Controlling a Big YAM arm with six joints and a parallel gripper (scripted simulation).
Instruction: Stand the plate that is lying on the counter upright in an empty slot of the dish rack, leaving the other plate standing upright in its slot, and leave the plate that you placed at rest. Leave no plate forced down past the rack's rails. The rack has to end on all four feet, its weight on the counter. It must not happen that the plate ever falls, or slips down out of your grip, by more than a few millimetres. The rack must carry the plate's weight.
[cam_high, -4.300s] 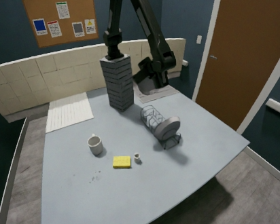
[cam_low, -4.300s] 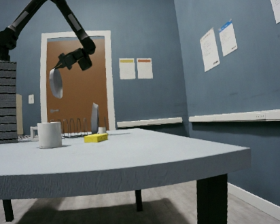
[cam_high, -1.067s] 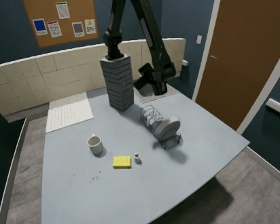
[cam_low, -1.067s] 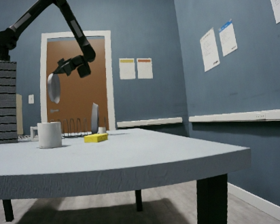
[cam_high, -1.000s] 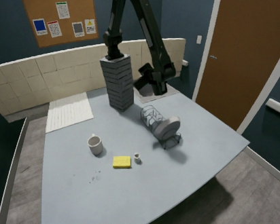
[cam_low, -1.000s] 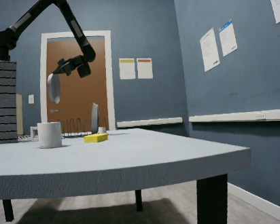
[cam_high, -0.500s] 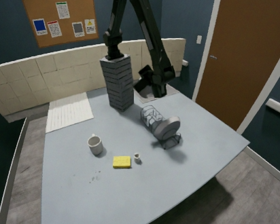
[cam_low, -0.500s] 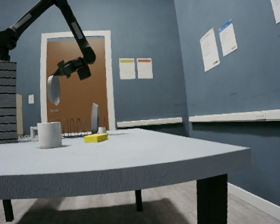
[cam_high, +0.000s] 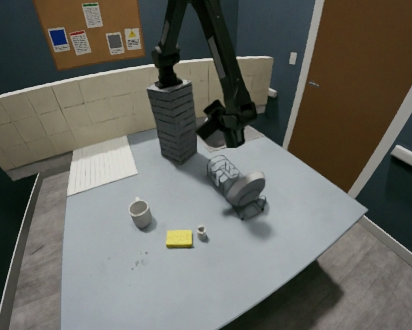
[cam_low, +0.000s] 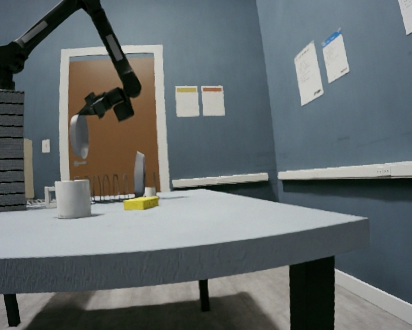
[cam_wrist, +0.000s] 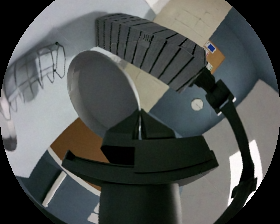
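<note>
My hand is 10 mm past the white plate, 50 mm to the right of it and 80 mm above it. Round my hand: white draining mat: 470 mm behind, 530 mm to the right, 350 mm below; then white mug: 90 mm ahead, 390 mm to the right, 320 mm below; then small white cup: 280 mm ahead, 210 mm to the right, 340 mm below.
</note>
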